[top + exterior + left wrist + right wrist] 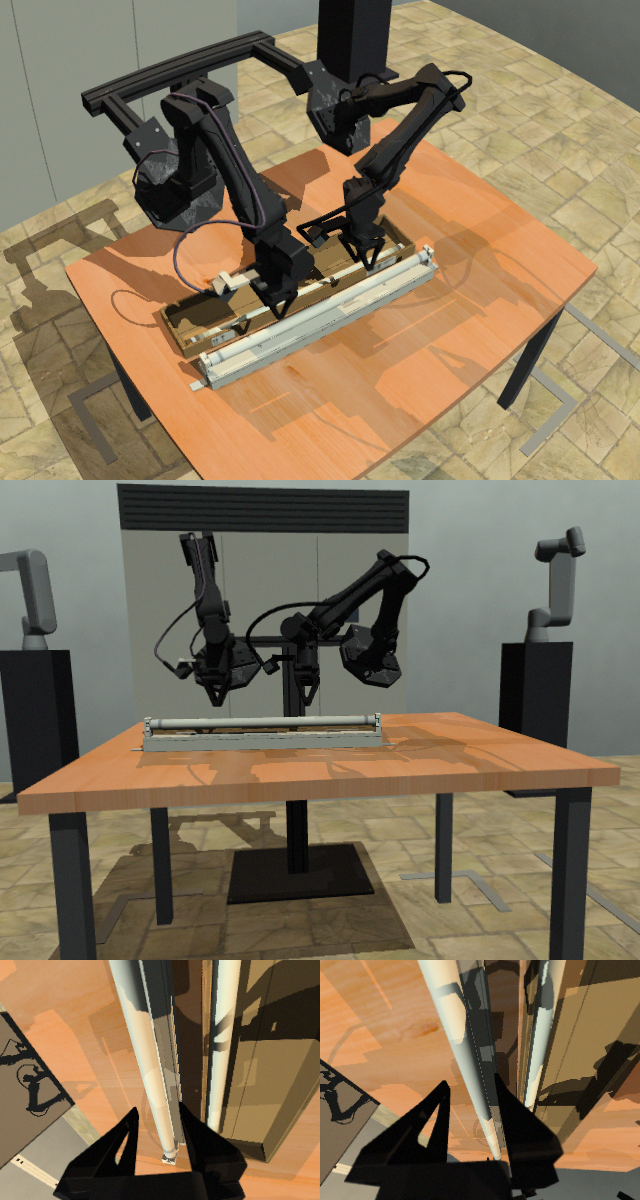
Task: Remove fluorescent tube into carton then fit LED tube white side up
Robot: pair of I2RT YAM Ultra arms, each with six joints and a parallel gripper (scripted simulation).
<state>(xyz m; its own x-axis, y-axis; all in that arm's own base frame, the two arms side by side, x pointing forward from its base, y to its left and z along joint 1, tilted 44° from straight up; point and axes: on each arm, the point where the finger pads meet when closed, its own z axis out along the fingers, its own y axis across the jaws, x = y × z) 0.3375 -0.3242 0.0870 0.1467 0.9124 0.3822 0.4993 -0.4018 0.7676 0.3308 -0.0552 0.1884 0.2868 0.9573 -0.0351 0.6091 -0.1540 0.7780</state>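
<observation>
The light fixture lies 12 cm to the left of my right hand, 6 cm below it and 2 cm ahead of it.
The light fixture lies 1 cm ahead of my left hand, 12 cm to the right of it and 6 cm below it.
</observation>
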